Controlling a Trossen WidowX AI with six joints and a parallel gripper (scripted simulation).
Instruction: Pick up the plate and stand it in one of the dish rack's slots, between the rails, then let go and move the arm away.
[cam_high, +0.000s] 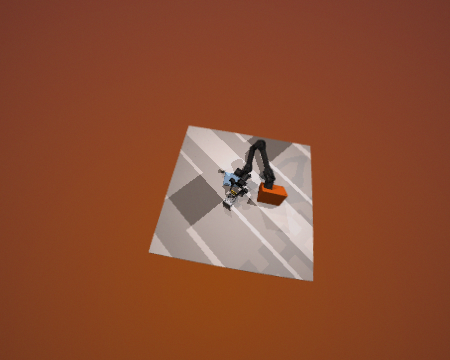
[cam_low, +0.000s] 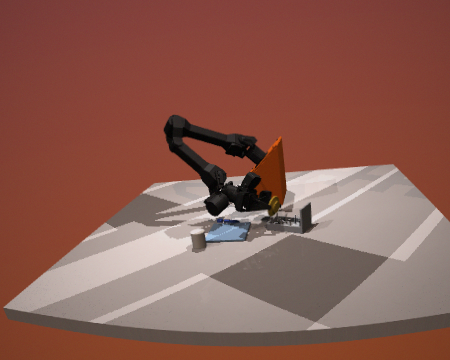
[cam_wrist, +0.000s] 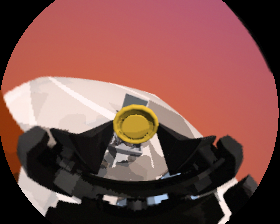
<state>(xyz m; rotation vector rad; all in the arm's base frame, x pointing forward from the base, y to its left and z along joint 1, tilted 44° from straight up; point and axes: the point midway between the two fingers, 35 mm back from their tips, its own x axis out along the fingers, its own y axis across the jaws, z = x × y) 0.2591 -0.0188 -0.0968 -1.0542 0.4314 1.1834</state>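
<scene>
The dish rack is 1 cm ahead of my gripper tip, 4 cm to the left of it and 5 cm below it. From my gripper tip the other things lie so: light blue mat (4 cm ahead, 16 cm to the right, 7 cm below); yellow plate (1 cm to the right); blue utensil (6 cm behind, 20 cm to the right, 7 cm below).
</scene>
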